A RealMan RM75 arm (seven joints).
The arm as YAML. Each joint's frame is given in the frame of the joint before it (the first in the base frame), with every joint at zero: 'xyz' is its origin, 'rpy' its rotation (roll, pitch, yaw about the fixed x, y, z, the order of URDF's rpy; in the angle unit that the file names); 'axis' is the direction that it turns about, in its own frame. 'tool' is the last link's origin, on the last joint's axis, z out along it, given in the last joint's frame.
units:
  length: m
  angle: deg
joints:
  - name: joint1
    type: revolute
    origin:
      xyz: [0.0, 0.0, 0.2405]
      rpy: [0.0, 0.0, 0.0]
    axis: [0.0, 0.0, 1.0]
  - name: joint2
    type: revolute
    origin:
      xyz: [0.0, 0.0, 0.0]
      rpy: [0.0, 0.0, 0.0]
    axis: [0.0, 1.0, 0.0]
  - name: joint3
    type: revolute
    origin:
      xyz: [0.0, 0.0, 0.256]
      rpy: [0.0, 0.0, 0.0]
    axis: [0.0, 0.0, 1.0]
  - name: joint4
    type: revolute
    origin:
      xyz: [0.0, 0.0, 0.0]
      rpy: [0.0, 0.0, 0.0]
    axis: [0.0, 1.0, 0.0]
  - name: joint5
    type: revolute
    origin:
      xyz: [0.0, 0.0, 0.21]
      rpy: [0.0, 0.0, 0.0]
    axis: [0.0, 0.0, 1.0]
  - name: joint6
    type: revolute
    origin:
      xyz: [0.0, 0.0, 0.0]
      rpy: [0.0, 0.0, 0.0]
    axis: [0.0, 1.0, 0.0]
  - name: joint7
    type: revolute
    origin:
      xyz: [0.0, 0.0, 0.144]
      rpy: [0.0, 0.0, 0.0]
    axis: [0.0, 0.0, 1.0]
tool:
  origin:
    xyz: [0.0, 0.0, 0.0]
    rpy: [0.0, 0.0, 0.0]
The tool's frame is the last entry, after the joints.
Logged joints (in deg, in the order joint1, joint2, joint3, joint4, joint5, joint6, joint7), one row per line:
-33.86, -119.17, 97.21, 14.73, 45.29, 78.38, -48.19
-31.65, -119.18, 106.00, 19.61, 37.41, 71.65, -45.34
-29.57, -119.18, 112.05, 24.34, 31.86, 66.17, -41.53
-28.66, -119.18, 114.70, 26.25, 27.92, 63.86, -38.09
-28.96, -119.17, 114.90, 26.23, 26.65, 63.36, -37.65
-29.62, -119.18, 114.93, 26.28, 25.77, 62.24, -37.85
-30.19, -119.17, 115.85, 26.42, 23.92, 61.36, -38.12
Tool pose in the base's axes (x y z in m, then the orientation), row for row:
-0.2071, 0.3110, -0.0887, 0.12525, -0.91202, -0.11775, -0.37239
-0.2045, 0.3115, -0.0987, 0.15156, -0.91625, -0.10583, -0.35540
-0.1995, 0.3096, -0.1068, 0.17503, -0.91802, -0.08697, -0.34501
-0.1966, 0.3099, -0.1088, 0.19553, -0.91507, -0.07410, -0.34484
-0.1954, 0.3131, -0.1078, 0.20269, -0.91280, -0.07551, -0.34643
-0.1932, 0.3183, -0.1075, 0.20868, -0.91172, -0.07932, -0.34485
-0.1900, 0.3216, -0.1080, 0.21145, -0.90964, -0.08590, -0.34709
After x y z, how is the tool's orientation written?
As a quaternion, w x y z.
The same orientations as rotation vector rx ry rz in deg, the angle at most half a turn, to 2 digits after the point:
-152.24, -19.66, -62.16
-150.69, -17.41, -58.45
-149.04, -14.12, -56.01
-146.91, -11.90, -55.36
-145.98, -12.08, -55.40
-145.35, -12.65, -54.98
-144.80, -13.67, -55.25

